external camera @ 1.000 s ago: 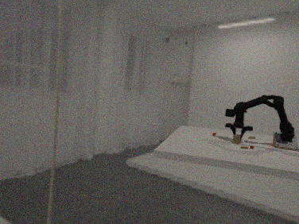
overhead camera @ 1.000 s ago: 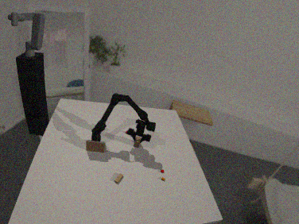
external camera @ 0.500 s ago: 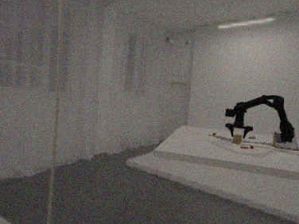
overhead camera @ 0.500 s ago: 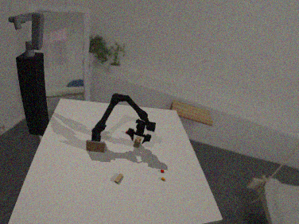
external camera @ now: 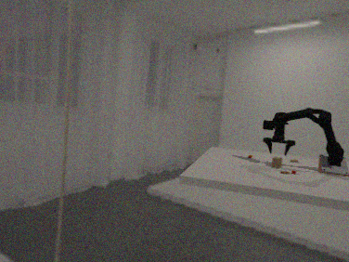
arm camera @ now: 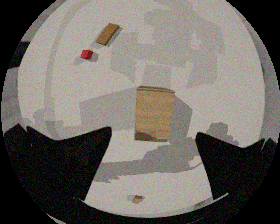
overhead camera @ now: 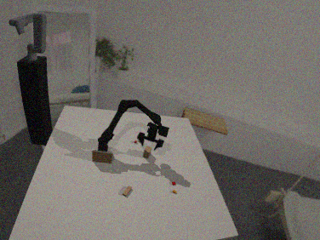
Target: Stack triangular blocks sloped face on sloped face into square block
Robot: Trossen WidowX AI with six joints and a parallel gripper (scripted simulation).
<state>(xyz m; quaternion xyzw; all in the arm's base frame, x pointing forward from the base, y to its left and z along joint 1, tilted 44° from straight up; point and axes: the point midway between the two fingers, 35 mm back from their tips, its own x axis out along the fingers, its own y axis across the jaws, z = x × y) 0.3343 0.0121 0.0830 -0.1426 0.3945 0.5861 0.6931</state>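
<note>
Right now my gripper tip is 40 mm above the tan triangular block and 10 mm to the left of it. Round my gripper tip: yellow piece 330 mm to the right, 160 mm ahead, 80 mm below.
</note>
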